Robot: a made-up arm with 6 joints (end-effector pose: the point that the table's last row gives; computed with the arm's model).
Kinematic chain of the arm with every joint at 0, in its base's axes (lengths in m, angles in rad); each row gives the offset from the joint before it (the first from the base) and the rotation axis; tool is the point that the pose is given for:
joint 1: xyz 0 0 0.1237 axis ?
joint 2: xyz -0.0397 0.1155 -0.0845 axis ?
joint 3: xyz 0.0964 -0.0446 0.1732 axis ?
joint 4: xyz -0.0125 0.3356 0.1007 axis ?
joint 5: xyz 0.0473 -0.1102 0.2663 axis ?
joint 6: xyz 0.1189 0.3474 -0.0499 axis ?
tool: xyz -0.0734 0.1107 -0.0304
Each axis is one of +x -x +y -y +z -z.
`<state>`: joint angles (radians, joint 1 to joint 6).
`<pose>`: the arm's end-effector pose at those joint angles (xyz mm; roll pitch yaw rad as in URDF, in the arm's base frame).
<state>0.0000 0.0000 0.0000 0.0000 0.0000 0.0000</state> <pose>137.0 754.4 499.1 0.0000 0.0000 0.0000</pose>
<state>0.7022 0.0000 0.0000 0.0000 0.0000 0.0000</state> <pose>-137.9 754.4 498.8 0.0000 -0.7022 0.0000</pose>
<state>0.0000 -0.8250 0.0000 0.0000 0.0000 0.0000</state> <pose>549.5 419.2 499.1 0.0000 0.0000 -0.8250</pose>
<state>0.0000 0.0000 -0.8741 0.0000 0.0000 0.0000</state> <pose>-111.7 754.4 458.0 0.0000 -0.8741 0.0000</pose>
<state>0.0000 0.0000 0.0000 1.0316 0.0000 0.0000</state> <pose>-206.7 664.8 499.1 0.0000 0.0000 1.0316</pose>
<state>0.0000 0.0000 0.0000 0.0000 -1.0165 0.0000</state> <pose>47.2 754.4 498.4 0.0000 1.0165 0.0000</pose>
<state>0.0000 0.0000 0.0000 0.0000 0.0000 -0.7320</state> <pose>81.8 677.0 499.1 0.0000 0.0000 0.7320</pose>
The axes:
joint 1: -y
joint 2: +z
joint 3: +y
joint 4: +z
joint 5: -y
joint 6: -z

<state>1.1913 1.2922 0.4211 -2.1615 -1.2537 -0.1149</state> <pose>-247.4 607.5 199.2 0.6316 0.1377 -0.5611</pose>
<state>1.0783 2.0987 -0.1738 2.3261 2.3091 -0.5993</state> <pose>-421.6 -203.6 287.7 1.9943 -1.2351 2.1136</pose>
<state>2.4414 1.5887 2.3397 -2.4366 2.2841 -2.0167</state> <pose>302.5 531.0 178.9 -2.0040 -0.6385 -2.5074</pose>
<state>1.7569 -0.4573 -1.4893 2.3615 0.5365 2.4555</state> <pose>273.1 596.3 -27.7 3.0407 -0.2450 -2.9100</pose>
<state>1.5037 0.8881 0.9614 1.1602 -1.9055 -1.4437</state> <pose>-473.6 569.5 51.5 2.8107 0.6765 -2.7993</pose>
